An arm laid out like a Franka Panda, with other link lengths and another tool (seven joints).
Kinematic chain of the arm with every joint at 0, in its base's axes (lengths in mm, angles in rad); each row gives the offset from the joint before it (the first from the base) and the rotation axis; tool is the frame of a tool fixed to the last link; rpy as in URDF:
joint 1: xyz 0 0 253.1 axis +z
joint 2: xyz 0 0 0 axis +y
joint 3: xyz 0 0 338.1 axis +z
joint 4: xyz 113.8 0 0 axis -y
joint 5: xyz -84.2 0 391.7 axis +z
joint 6: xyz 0 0 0 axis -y
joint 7: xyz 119.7 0 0 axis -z
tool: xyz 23 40 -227.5 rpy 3.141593 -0.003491 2.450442
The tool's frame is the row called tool.
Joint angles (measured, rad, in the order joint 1, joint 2, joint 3, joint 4, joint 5, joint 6, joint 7), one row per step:
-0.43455, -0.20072, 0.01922, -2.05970, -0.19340, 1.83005, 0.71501
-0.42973, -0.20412, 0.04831, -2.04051, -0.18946, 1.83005, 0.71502
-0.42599, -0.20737, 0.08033, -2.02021, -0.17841, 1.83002, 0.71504
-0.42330, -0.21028, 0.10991, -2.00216, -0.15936, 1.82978, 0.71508
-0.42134, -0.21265, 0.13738, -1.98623, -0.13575, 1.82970, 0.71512
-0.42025, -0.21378, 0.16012, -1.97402, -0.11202, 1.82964, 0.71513
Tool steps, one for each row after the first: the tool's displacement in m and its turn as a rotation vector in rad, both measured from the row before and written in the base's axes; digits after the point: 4 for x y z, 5 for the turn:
0.0131, 0.0177, 0.0127, -0.01070, -0.01980, 0.03236
0.0134, 0.0207, 0.0131, -0.00456, -0.02303, 0.03255
0.0117, 0.0211, 0.0114, 0.00491, -0.02309, 0.02751
0.0101, 0.0209, 0.0098, 0.01106, -0.02191, 0.02417
0.0078, 0.0181, 0.0070, 0.01419, -0.01722, 0.01900

